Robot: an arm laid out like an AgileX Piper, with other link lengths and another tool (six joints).
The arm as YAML. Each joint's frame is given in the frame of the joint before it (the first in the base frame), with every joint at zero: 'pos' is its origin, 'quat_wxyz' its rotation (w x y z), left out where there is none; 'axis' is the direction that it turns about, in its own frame. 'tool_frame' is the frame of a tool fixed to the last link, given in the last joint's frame.
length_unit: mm
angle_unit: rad
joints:
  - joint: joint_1
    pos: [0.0, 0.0, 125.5]
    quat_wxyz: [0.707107, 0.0, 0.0, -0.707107]
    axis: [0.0, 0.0, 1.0]
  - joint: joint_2
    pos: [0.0, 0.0, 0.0]
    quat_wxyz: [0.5, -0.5, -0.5, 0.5]
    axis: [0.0, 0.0, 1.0]
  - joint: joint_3
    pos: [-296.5, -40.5, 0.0]
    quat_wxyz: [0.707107, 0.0, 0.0, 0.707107]
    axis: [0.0, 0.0, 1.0]
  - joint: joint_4
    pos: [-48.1, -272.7, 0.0]
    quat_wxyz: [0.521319, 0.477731, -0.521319, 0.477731]
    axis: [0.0, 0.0, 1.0]
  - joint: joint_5
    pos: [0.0, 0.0, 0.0]
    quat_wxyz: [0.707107, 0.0, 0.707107, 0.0]
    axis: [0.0, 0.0, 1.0]
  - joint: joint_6
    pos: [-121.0, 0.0, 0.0]
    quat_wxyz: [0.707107, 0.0, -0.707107, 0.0]
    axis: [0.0, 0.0, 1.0]
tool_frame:
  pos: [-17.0, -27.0, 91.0]
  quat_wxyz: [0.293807, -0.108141, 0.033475, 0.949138]
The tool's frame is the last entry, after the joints.
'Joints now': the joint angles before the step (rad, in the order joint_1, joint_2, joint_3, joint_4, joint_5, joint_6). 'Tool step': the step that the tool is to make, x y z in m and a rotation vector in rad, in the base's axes. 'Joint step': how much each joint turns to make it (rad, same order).
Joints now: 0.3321 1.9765 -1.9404 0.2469 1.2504 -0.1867
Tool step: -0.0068 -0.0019 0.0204 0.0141 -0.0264 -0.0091
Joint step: 0.0000 -0.0439 0.0000 -0.0001 0.0117 0.0133
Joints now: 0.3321 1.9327 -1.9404 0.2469 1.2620 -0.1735
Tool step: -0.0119 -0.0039 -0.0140 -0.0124 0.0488 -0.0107
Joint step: -0.0001 -0.0181 0.0686 0.0001 -0.0030 0.0109
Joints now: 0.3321 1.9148 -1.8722 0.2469 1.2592 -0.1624
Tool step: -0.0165 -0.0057 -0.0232 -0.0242 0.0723 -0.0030
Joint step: -0.0001 -0.0140 0.0932 0.0000 -0.0035 0.0023
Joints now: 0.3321 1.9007 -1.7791 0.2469 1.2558 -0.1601
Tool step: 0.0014 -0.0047 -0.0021 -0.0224 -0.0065 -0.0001
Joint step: 0.0000 -0.0002 0.0053 -0.0233 -0.0041 0.0000
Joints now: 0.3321 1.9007 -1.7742 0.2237 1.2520 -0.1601
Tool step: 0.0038 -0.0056 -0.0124 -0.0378 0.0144 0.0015
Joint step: -0.0001 0.0264 -0.0003 -0.0311 -0.0001 0.0000
